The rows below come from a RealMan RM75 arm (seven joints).
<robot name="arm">
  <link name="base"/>
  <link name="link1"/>
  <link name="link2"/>
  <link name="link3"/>
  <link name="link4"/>
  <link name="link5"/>
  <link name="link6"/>
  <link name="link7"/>
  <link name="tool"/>
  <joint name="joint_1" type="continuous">
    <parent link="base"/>
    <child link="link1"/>
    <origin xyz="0 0 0.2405" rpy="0 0 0"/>
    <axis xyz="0 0 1"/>
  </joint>
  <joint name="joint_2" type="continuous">
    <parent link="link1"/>
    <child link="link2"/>
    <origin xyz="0 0 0" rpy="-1.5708 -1.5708 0"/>
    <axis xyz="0 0 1"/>
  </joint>
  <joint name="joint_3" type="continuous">
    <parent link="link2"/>
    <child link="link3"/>
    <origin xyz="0.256 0 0" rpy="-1.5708 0 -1.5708"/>
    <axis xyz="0 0 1"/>
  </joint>
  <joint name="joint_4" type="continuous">
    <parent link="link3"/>
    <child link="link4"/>
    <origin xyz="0 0 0" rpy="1.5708 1.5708 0"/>
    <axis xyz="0 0 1"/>
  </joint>
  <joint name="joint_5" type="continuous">
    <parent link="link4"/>
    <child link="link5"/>
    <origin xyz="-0.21 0 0" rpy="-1.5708 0 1.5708"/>
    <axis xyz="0 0 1"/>
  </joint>
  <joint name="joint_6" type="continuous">
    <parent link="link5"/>
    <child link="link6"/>
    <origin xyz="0 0 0" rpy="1.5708 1.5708 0"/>
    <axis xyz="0 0 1"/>
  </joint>
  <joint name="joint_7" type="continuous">
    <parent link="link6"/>
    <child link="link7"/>
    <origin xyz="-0.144 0 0" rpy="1.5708 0 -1.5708"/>
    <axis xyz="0 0 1"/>
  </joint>
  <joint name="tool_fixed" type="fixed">
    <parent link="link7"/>
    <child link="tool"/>
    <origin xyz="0 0 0" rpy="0 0 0"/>
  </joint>
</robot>
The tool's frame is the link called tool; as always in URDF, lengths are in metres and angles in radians. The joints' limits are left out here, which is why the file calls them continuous.
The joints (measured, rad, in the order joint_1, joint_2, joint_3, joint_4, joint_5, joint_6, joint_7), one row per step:
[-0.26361 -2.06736 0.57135 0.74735 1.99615 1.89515 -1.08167]
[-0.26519 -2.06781 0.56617 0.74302 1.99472 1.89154 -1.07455]
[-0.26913 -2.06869 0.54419 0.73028 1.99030 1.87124 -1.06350]
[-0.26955 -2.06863 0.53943 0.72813 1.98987 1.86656 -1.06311]
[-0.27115 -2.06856 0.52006 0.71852 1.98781 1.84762 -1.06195]
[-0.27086 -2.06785 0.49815 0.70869 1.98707 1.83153 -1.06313]
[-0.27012 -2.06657 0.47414 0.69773 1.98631 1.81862 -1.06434]
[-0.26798 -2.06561 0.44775 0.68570 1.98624 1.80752 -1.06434]
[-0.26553 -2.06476 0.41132 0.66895 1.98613 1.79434 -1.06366]
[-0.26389 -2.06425 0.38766 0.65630 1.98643 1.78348 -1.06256]
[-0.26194 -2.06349 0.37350 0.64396 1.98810 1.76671 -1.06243]
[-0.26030 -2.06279 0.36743 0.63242 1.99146 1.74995 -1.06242]
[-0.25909 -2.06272 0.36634 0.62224 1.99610 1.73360 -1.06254]
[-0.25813 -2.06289 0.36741 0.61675 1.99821 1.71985 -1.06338]
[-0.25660 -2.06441 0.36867 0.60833 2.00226 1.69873 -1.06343]
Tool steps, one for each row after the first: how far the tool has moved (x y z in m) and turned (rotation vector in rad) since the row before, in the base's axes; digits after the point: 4 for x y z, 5 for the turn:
[-0.0002 0.0007 -0.0001 0.00894 -0.00118 -0.00080]
[-0.0022 0.0032 0.0006 0.03247 -0.00235 0.01542]
[-0.0007 0.0006 0.0003 0.00606 -0.00008 0.00536]
[-0.0028 0.0023 0.0009 0.02407 -0.00161 0.02262]
[-0.0034 0.0013 0.0014 0.02240 -0.00377 0.02609]
[-0.0035 0.0007 0.0017 0.02209 -0.00665 0.02598]
[-0.0038 -0.0001 0.0017 0.02257 -0.00865 0.02687]
[-0.0047 -0.0004 0.0020 0.03019 -0.01368 0.03453]
[-0.0033 -0.0003 0.0009 0.01971 -0.00873 0.02420]
[-0.0036 -0.0001 -0.0003 0.01245 -0.00273 0.02496]
[-0.0030 -0.0002 -0.0014 0.00415 0.00042 0.02079]
[-0.0025 -0.0002 -0.0022 -0.00119 0.00244 0.01743]
[-0.0018 0.0002 -0.0014 -0.00031 0.00373 0.01298]
[-0.0027 0.0001 -0.0028 -0.00080 0.00567 0.01933]

